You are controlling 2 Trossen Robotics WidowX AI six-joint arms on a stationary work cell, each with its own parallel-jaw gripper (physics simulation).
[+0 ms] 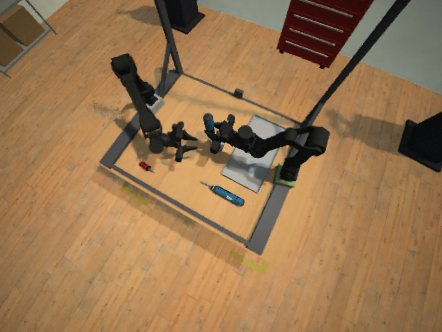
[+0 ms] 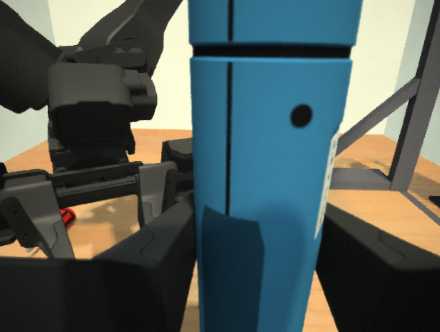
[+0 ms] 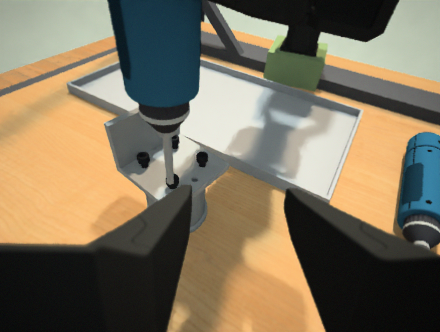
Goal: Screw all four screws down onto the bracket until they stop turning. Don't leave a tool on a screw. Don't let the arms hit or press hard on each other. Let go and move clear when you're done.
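Places are measured from the left arm's base along level axes (x ahead, y left, z up), in centimetres.
Where they show: left gripper, fingertip midpoint: [image 1: 206,126] [image 2: 251,204]; right gripper, fingertip midpoint: [image 1: 197,143] [image 3: 238,196]; left arm's base at its link origin: [image 1: 286,174] [image 3: 299,47]; right arm's base at its link origin: [image 1: 150,100].
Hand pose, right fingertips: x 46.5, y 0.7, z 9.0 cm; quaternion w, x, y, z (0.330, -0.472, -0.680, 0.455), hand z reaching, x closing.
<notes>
Each offset is from my right fingertips to the top centre of the thing.
My left gripper [image 1: 212,133] [image 2: 251,204] is shut on an upright blue electric screwdriver {dy -5.9, dx -4.8, dz +17.3 cm} [image 1: 208,121] [image 2: 270,150] [image 3: 160,55]. Its bit meets the head of the front screw [image 3: 172,181] on the grey bracket [image 3: 131,137]. That screw's head sits close to the plate. The left screw {dy -9.6, dx -6.7, dz -6.7 cm} [image 3: 143,159], back screw {dy -8.4, dx -10.0, dz -6.7 cm} [image 3: 175,142] and right screw {dy -5.0, dx -8.8, dz -6.7 cm} [image 3: 202,158] stand raised, with shank showing under their heads. My right gripper [image 1: 194,143] [image 3: 238,196] is partly open and empty, a short way from the bracket, facing the left gripper. The bracket rests on a round grey base {dy -7.3, dx -7.7, dz -8.0 cm} [image 3: 199,207].
A second blue screwdriver {dy +17.0, dx -17.9, dz -10.3 cm} [image 1: 227,195] [image 3: 421,175] lies on the table near the front. A small red screwdriver {dy +16.4, dx +25.5, dz -11.5 cm} [image 1: 144,166] [image 2: 67,218] lies near the right arm. A white tray {dy -10.8, dx -28.9, dz -12.8 cm} [image 1: 240,172] [image 3: 225,90] lies behind the bracket, beside the left arm's green base [image 3: 295,67].
</notes>
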